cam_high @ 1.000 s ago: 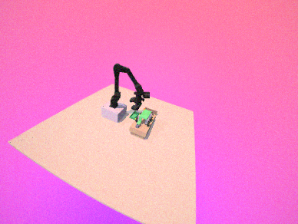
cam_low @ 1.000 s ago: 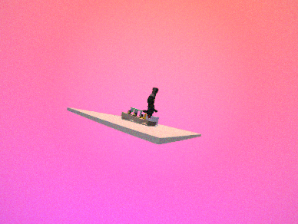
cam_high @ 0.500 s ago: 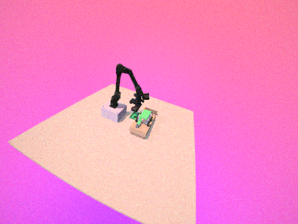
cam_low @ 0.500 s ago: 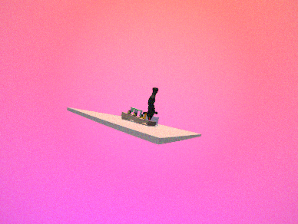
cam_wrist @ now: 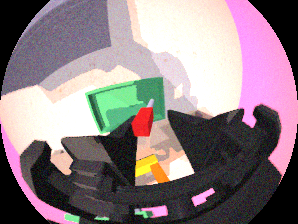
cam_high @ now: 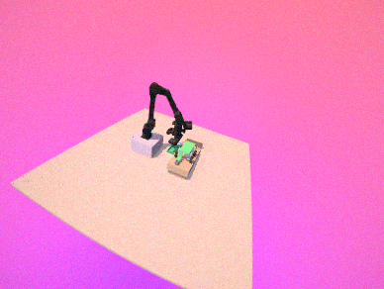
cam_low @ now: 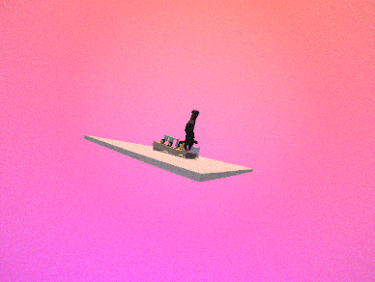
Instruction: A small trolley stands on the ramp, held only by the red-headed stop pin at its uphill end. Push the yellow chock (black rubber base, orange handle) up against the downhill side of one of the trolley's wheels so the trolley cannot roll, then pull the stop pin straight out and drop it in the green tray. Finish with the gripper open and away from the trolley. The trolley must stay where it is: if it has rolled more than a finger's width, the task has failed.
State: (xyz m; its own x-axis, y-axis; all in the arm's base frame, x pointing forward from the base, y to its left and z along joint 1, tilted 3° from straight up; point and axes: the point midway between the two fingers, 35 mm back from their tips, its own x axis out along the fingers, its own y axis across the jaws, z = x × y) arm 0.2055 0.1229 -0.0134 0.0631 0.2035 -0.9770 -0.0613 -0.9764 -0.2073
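Now: the red-headed stop pin 10 mm below my gripper tip. Round my gripper tip: yellow chock (80 mm ahead, 40 mm to the right, 30 mm above); trolley (120 mm ahead, 130 mm to the right, 50 mm above).
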